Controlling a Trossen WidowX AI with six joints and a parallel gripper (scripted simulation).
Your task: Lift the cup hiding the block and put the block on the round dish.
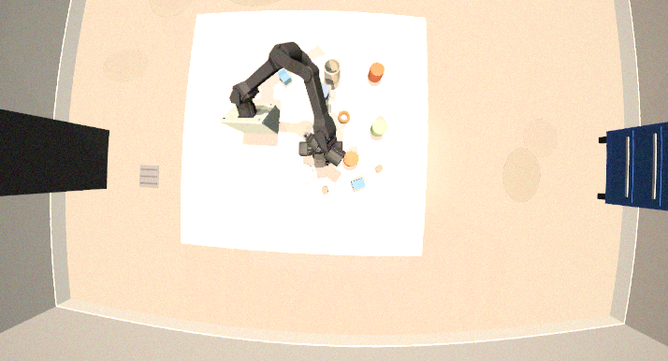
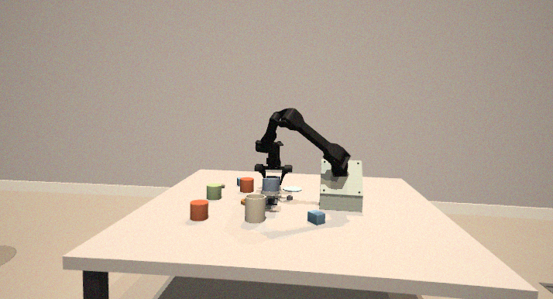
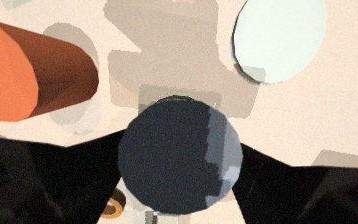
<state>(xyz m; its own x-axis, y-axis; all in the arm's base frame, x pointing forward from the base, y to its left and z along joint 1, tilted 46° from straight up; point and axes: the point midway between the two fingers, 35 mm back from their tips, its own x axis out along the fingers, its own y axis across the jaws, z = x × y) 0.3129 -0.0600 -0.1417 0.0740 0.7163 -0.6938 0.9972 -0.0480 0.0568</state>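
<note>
Right now my gripper tip is 110 mm to the left of the pale round dish, 100 mm past it and 40 mm above it. The rest, counted from my gripper tip: grey block: 10 mm below; green cylinder: 260 mm ahead, 120 mm to the left, 10 mm below; nut: 90 mm behind, 80 mm to the left, 40 mm below.
</note>
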